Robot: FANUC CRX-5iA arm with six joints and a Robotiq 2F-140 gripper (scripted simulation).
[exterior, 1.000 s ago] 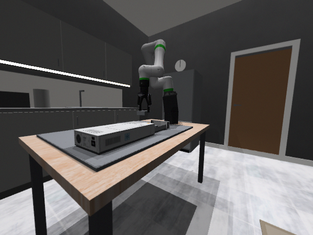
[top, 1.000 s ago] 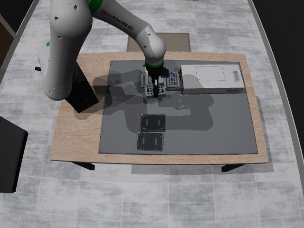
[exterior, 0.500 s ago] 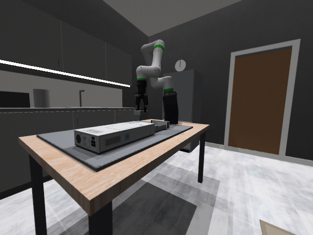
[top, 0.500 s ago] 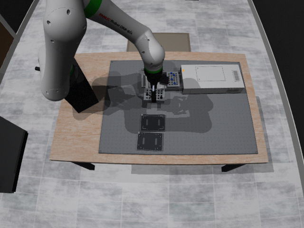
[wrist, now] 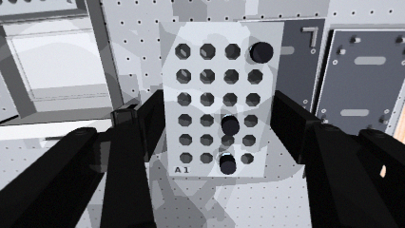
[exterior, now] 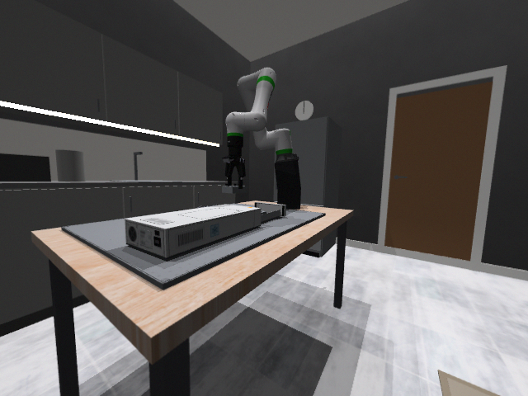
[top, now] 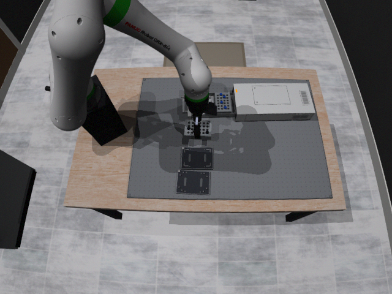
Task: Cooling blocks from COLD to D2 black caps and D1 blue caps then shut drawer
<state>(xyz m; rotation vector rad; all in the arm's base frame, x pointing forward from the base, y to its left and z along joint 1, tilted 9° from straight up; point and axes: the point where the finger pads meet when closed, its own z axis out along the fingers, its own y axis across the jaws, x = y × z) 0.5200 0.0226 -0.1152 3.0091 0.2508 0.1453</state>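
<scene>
The deck slot D2 is 2 cm ahead of my hand, 23 cm to the right of it and 17 cm below it. Also, from my hand: cooling block (3 cm below); black-capped tube (1 cm behind, 1 cm to the right, 2 cm below); deck slot D1 (1 cm ahead, 9 cm to the right, 17 cm below).
</scene>
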